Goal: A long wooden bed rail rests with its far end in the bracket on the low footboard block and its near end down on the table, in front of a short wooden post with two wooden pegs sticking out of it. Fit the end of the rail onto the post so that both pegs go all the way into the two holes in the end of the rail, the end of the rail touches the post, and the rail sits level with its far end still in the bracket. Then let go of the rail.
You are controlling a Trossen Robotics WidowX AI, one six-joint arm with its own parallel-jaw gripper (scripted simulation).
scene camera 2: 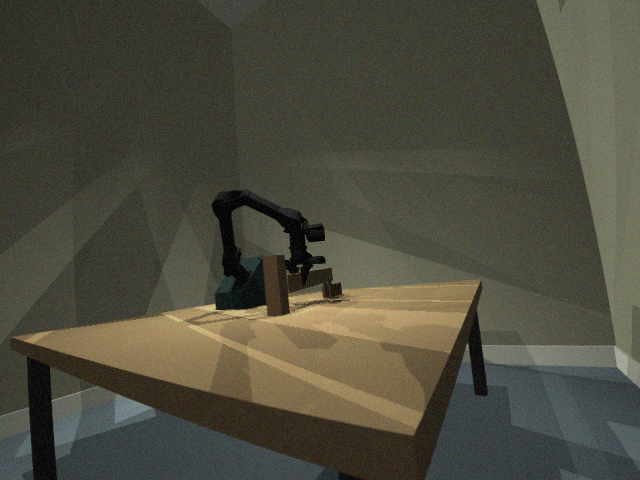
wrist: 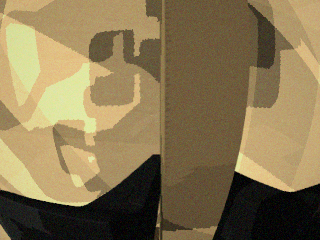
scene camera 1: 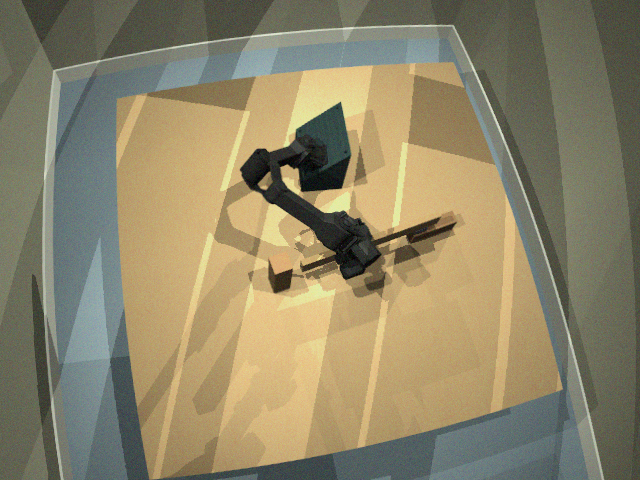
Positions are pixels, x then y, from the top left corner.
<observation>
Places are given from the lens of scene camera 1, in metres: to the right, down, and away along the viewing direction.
long wooden rail (scene camera 1: 409, 227): 0.26, -0.04, 1.56
short wooden post (scene camera 1: 280, 270): -0.10, 0.08, 1.42
</observation>
